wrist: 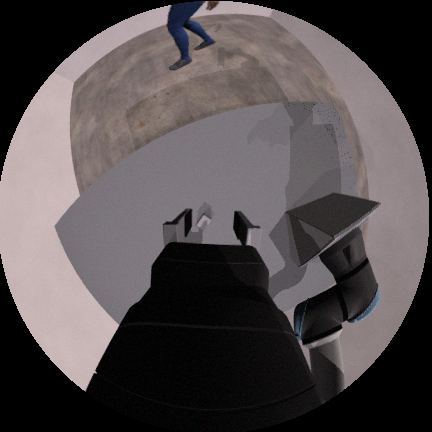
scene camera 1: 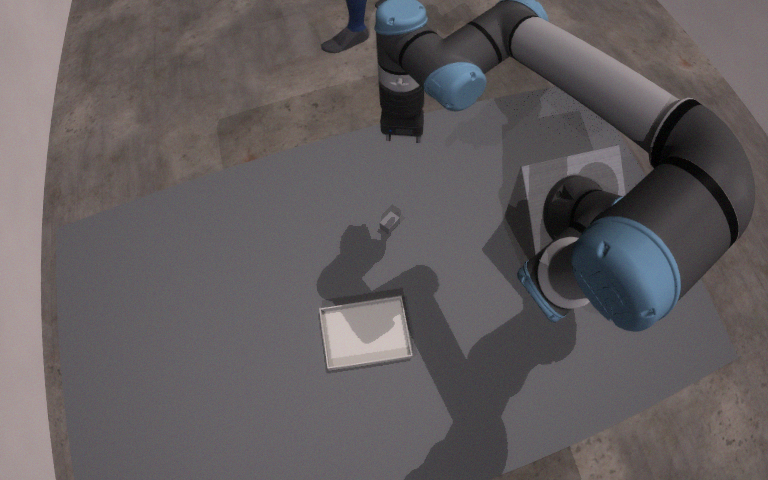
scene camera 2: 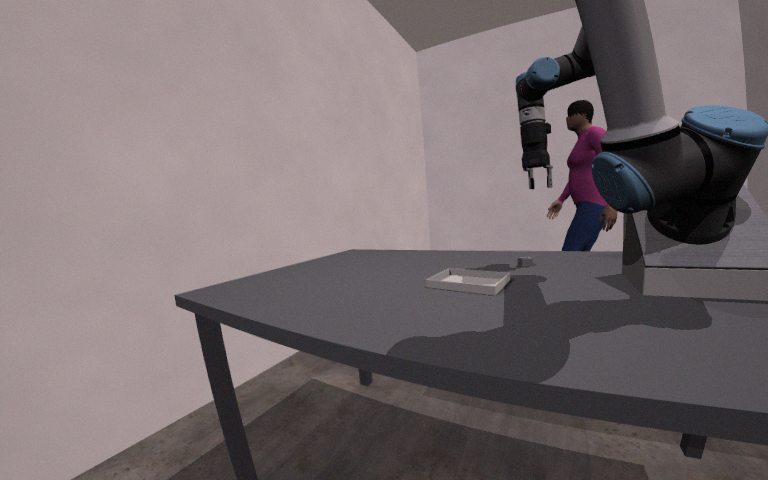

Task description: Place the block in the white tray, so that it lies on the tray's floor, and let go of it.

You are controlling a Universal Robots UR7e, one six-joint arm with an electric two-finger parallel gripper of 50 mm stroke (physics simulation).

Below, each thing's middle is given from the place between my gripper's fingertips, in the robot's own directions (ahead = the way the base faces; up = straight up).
My gripper is now 15 cm short of the white tray (scene camera 1: 372, 332), 29 cm to the right of it and 22 cm above it.
